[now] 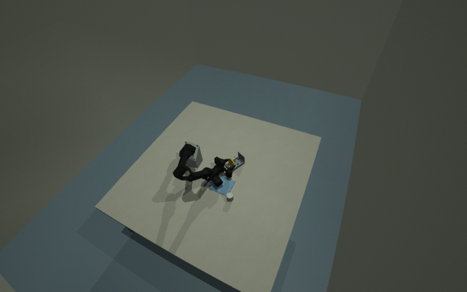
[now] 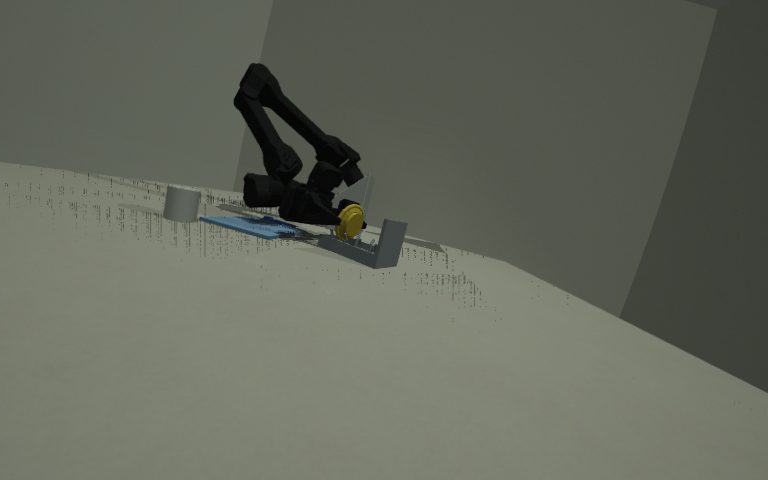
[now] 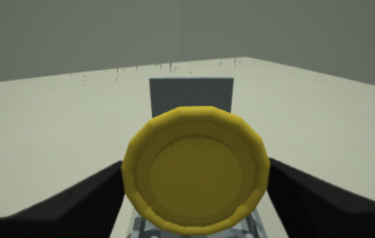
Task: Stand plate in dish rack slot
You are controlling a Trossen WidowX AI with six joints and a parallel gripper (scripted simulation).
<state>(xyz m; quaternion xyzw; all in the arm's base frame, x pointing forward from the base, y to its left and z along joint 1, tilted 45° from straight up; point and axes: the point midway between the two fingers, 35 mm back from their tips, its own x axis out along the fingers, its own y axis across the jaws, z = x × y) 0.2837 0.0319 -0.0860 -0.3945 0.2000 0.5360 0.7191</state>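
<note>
Now: gripper tip 1 cm to the left of the yellow plate and 1 cm above it. From my gripper tip the other things lie so: grey dish rack (3 cm below, 2 cm to the left, 1 cm ahead); blue mat (18 cm to the right, 5 cm below, 3 cm ahead); blue spoon (22 cm to the right, 8 cm behind, 5 cm below).
</note>
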